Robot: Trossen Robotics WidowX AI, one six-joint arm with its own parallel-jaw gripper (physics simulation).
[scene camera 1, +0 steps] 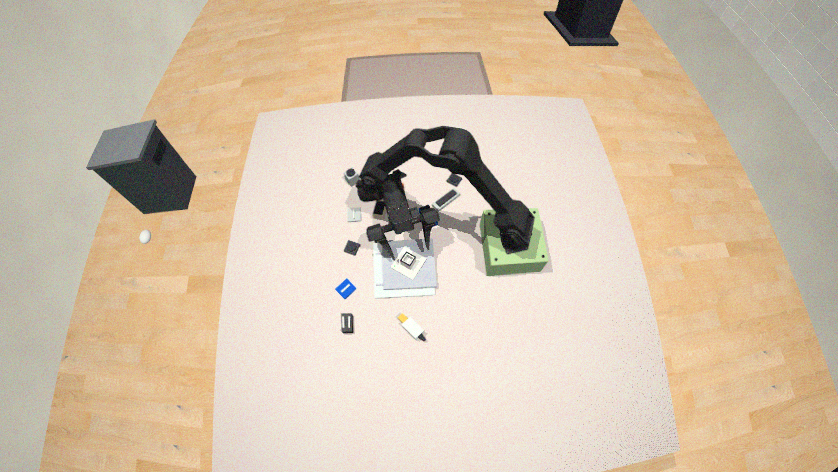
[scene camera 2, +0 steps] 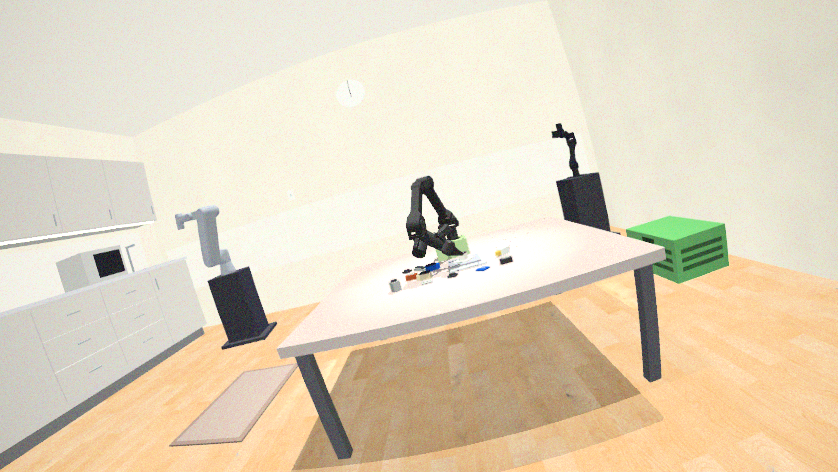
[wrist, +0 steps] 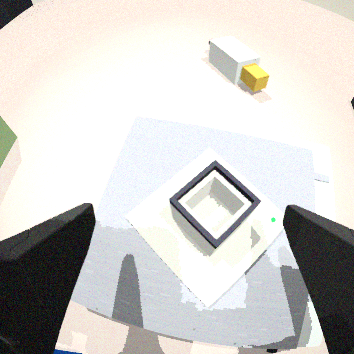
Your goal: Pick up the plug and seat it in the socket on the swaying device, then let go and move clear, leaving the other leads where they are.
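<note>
The plug, a white block (scene camera 1: 412, 327) (scene camera 2: 504, 250) (wrist: 231, 56) with a yellow tip, lies on the table beyond the device. The socket, a square opening with a dark rim (scene camera 1: 401, 258) (wrist: 194, 223), stands up from a white plate (scene camera 1: 414, 272) (wrist: 162, 237) on the device's pale grey platform (scene camera 1: 407, 283) (wrist: 150, 134). A small green dot shows on the plate in the wrist view. My gripper (scene camera 1: 410, 254) (wrist: 192, 214) is open and empty, with its fingers on either side of the socket in the wrist view. Its height above the plate is hard to tell.
A blue tile (scene camera 1: 345, 288) (scene camera 2: 482, 268) and a black block (scene camera 1: 347, 323) (scene camera 2: 506, 259) lie left of the plug in scene camera 1. A grey cylinder (scene camera 1: 351, 176) (scene camera 2: 395, 285), a white switch (scene camera 1: 354, 214) and a long grey device (scene camera 1: 446, 199) lie near the arm. The arm's green base (scene camera 1: 489, 263) stands right.
</note>
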